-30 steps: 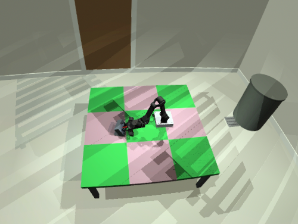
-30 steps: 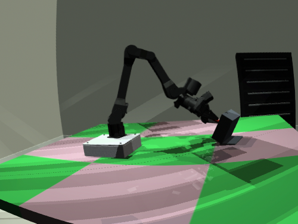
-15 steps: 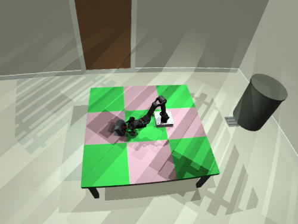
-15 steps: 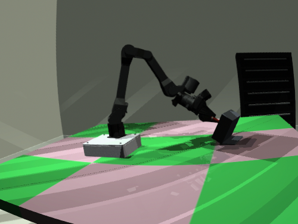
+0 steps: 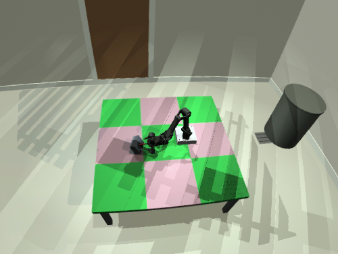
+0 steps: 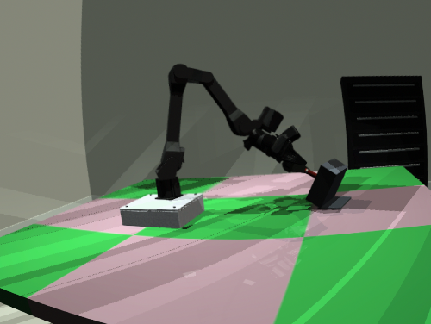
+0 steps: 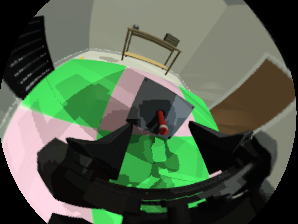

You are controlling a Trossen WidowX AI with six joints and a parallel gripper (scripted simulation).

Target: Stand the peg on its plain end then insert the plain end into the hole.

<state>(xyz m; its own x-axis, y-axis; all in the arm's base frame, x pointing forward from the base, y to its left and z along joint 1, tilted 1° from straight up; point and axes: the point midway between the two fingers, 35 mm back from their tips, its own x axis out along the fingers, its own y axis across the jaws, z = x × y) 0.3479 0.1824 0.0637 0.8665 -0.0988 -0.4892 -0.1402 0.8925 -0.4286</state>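
The red peg is 20 mm below my gripper tip, 10 mm to the right of it and 10 mm ahead of it. From my gripper tip the other things lie so: sloped panel: 70 mm ahead, 40 mm below, 10 mm to the right.
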